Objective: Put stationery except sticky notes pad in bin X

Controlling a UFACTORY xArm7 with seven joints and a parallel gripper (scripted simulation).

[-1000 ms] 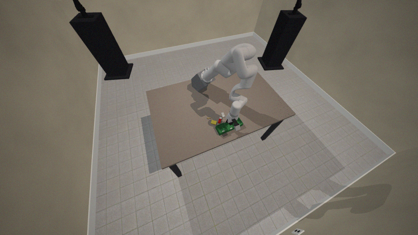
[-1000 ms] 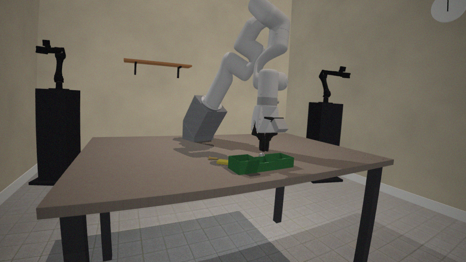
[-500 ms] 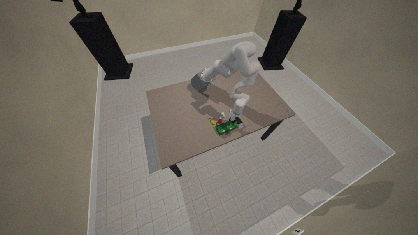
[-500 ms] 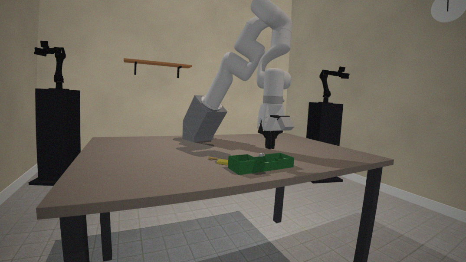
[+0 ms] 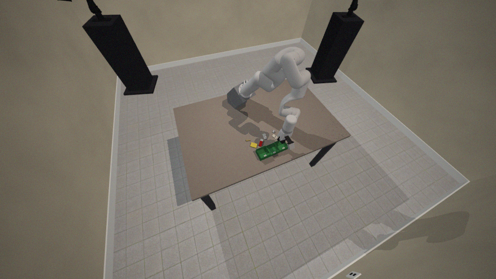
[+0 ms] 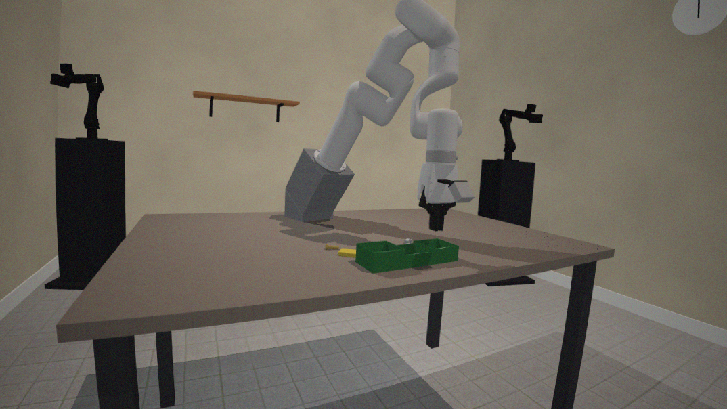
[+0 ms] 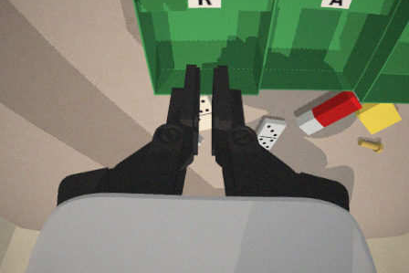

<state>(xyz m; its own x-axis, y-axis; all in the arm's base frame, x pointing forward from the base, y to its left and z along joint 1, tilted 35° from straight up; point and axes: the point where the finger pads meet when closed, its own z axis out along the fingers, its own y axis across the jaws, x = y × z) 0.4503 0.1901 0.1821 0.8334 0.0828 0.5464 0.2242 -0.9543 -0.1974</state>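
Now: hand 15 cm past the grey pencil sharpener, 2 cm to the left of it and 9 cm above it. Round my hand: green bin row 3 cm ahead, 8 cm to the right, 7 cm below; yellow sticky-note pad 4 cm behind, 22 cm to the right, 9 cm below; red eraser 6 cm behind, 15 cm to the right, 9 cm below.
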